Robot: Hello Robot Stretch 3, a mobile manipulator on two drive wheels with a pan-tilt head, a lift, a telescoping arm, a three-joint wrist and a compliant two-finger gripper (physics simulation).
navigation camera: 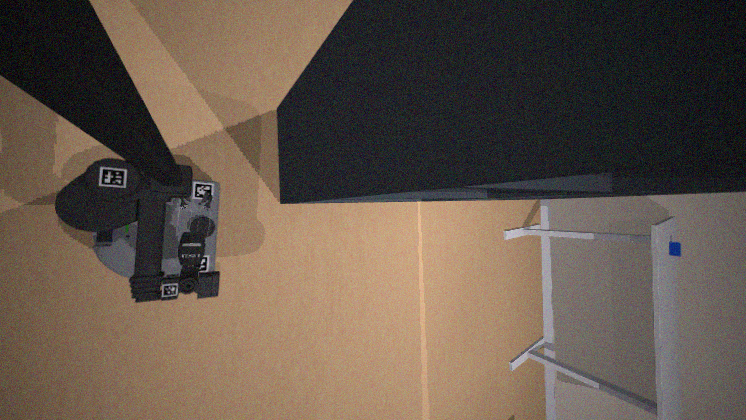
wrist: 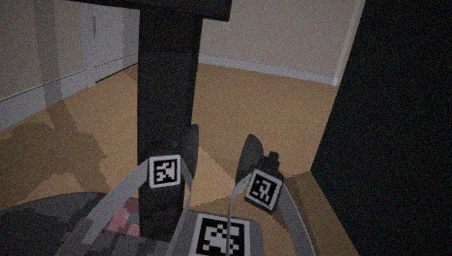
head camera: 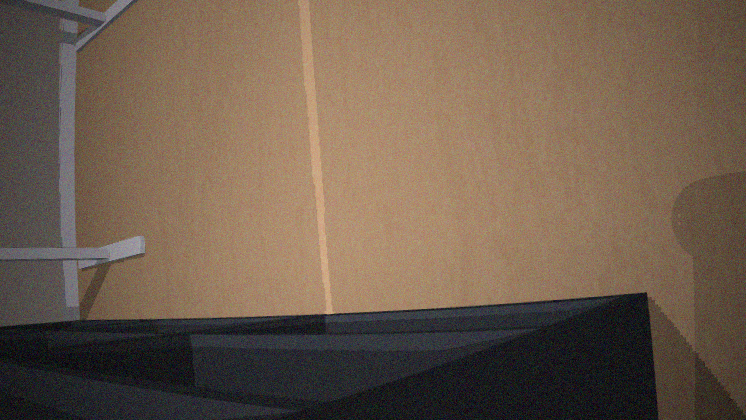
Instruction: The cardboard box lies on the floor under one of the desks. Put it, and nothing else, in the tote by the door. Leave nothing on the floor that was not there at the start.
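Seen in the pictures: gripper, between the fingertips: [navigation camera: 197, 190] [wrist: 221, 147]; robot's base, origin of its link: [navigation camera: 201, 225].
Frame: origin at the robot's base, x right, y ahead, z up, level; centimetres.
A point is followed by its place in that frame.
My gripper [navigation camera: 195, 200] {y -1.8, x -12.4, z 27.1 cm} [wrist: 221, 147] {y -1.8, x -12.4, z 27.1 cm} is open, with its two dark fingertips apart and no object between them. It is folded in over the robot's base, beside the dark mast. The cardboard box and the tote do not show in these views. A white desk shows in part: its leg [navigation camera: 574, 234] {y 264.8, x 1.2, z 44.2 cm} stands by the wall in the navigation view, and a foot [head camera: 125, 246] {y 248.0, x 4.6, z 2.6 cm} shows at the left of the head view.
A large black cabinet [head camera: 574, 365] {y 29.9, x -16.3, z 52.0 cm} [navigation camera: 469, 104] {y 29.5, x -21.7, z 103.4 cm} [wrist: 400, 125] {y 28.6, x -32.3, z 26.1 cm} stands close beside the robot. A small blue object [navigation camera: 675, 248] {y 273.5, x 6.9, z 97.8 cm} shows by the desk top. A pale door [wrist: 109, 42] {y -74.0, x -124.4, z 19.9 cm} is at the wrist view's upper left. A pale line [head camera: 315, 172] {y 127.3, x 25.2, z 0.1 cm} [navigation camera: 420, 286] {y 126.8, x 40.1, z 0.1 cm} runs along the floor.
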